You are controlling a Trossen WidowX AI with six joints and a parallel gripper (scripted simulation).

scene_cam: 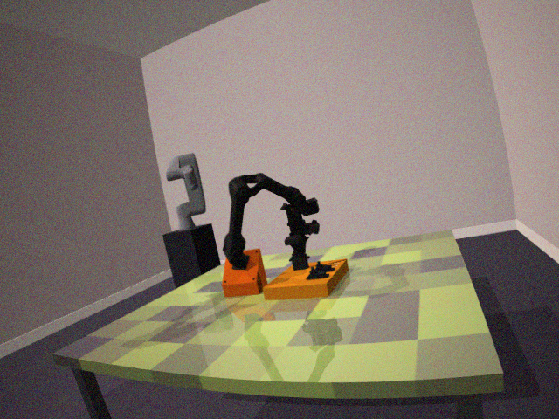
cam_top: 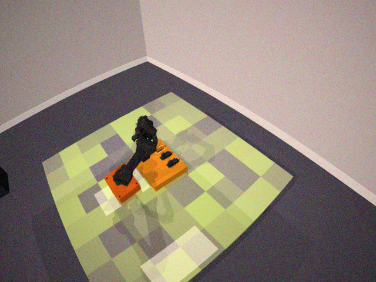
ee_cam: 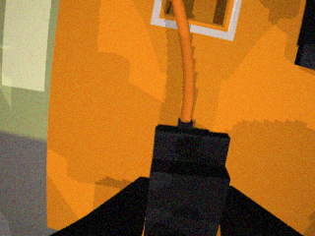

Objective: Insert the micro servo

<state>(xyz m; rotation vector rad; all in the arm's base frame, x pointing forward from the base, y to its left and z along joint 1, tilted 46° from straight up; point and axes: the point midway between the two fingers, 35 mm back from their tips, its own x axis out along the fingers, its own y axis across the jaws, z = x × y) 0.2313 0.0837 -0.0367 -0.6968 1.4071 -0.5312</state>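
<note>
The orange deck is 70 mm to the right of my gripper tip, 70 mm below it and 10 mm behind it.
</note>
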